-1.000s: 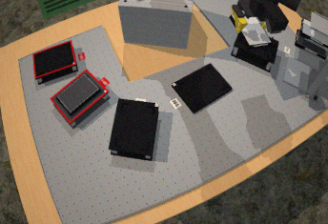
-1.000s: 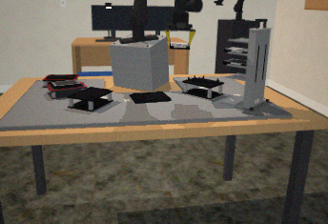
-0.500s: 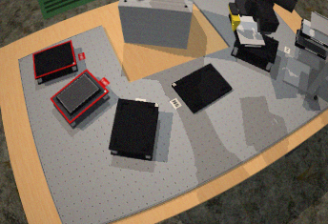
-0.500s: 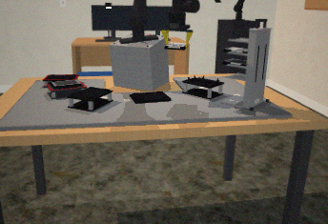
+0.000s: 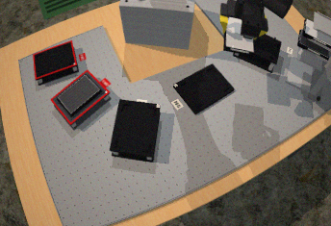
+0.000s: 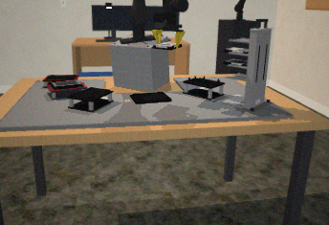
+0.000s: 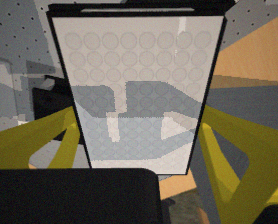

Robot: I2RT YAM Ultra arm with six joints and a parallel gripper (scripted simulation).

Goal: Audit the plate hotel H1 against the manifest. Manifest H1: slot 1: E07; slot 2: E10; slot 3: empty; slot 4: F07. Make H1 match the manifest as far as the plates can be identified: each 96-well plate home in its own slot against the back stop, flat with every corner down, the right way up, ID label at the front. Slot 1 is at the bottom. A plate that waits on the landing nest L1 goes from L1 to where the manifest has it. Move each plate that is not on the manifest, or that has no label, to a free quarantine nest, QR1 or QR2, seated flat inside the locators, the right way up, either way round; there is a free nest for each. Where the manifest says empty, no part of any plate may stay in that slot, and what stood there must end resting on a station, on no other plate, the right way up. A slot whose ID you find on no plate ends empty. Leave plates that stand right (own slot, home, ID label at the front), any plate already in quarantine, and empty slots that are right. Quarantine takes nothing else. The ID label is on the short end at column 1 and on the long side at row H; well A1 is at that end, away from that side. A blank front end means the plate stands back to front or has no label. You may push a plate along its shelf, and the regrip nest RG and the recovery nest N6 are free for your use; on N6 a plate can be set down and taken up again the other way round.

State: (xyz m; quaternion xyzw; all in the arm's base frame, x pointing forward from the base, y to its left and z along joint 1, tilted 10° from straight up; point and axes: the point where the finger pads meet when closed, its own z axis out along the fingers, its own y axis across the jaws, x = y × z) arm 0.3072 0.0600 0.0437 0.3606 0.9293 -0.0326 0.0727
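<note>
The flat black recovery nest N6 lies 240 mm below my hand, 70 mm to the right of it and 10 mm behind it. Also, from my hand: pale grey 96-well plate 290 mm to the left, 130 mm ahead, 10 mm below; then A1 mark 200 mm to the left, 180 mm below, 120 mm behind; then black regrip nest RG 200 mm to the left, 190 mm below, 30 mm behind.
</note>
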